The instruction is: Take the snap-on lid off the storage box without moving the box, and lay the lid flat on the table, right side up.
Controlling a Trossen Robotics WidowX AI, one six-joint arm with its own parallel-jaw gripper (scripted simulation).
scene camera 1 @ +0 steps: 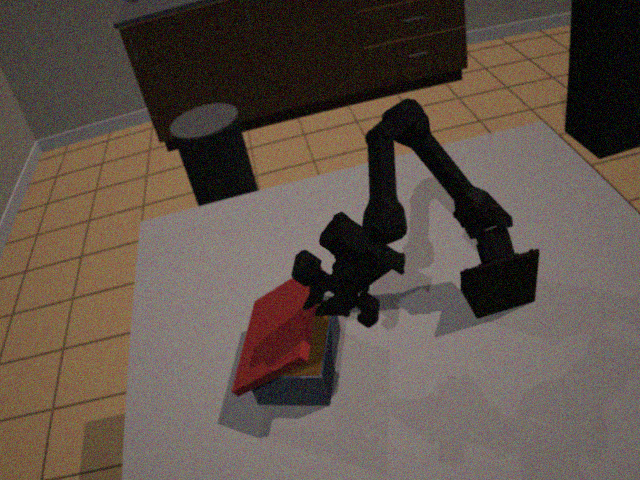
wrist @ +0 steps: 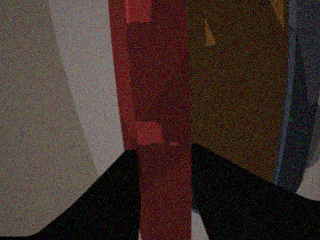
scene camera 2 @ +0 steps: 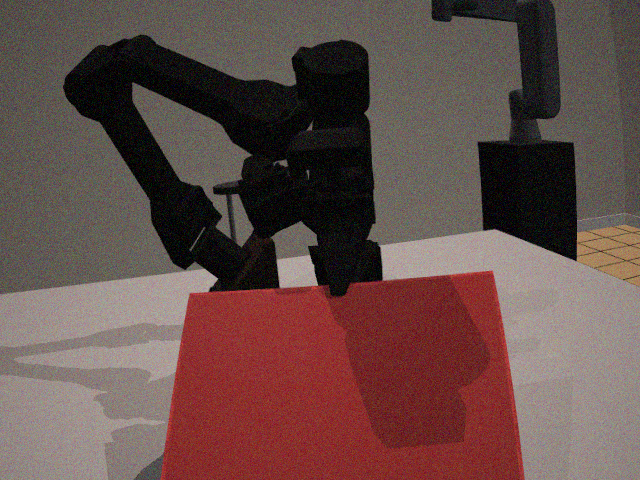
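A storage box (scene camera 1: pixel 310 384) is visible. A lid (scene camera 2: pixel 415 371), (scene camera 1: pixel 278 339), (wrist: pixel 150 52) is visible as well. Likewise my gripper (scene camera 2: pixel 339 302), (scene camera 1: pixel 308 310), (wrist: pixel 162 157).
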